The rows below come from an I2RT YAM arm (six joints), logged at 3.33 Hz.
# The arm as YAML. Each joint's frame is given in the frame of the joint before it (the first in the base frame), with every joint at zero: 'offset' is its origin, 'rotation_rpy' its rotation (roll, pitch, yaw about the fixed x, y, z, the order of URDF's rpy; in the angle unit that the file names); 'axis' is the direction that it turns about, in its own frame. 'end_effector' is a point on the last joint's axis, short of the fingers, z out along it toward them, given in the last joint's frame.
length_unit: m
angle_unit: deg
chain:
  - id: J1
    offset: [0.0, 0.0, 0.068]
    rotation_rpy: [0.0, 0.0, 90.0]
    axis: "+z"
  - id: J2
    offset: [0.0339, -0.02, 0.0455]
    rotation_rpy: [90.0, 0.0, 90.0]
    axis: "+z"
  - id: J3
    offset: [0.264, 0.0, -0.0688]
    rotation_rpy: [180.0, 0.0, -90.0]
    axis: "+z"
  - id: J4
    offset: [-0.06, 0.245, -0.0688]
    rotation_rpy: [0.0, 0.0, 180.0]
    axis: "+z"
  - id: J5
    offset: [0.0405, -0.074, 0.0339]
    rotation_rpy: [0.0, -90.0, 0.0]
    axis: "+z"
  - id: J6
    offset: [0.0, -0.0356, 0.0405]
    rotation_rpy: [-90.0, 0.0, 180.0]
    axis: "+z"
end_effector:
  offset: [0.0, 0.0, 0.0]
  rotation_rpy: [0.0, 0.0, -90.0]
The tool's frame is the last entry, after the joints.
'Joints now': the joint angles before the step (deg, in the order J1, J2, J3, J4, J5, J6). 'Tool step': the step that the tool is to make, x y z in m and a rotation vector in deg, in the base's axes. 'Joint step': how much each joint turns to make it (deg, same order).
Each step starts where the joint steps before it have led.
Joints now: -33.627, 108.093, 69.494, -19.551, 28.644, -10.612
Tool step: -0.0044, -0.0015, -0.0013, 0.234, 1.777, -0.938
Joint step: -0.476, -0.001, -0.009, -1.591, 0.920, -0.017
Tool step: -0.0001, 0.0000, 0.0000, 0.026, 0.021, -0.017
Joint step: -0.009, -0.007, -0.001, -0.045, -0.004, 0.014
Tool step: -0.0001, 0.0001, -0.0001, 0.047, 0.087, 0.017
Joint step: 0.004, 0.002, -0.002, -0.085, 0.002, -0.018
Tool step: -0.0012, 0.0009, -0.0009, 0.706, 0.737, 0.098
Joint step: -0.005, 0.008, 0.027, -1.022, -0.200, -0.006
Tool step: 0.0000, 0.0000, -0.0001, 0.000, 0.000, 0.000
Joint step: 0.000, 0.009, -0.013, 0.022, 0.000, 0.000
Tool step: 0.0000, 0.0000, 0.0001, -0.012, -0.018, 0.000
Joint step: 0.000, -0.014, 0.001, 0.006, 0.000, 0.000
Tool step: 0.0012, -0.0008, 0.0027, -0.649, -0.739, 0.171
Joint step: 0.004, -0.214, 0.136, 0.742, 0.024, -0.237
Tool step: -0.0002, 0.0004, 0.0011, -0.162, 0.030, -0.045
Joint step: 0.047, -0.185, -0.002, -0.119, 0.177, 0.004
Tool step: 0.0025, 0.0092, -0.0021, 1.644, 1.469, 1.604
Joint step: 1.309, -0.007, -0.014, -2.135, -0.636, 0.020
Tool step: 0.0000, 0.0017, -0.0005, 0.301, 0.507, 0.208
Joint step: 0.218, -0.005, -0.006, -0.587, 0.022, 0.000
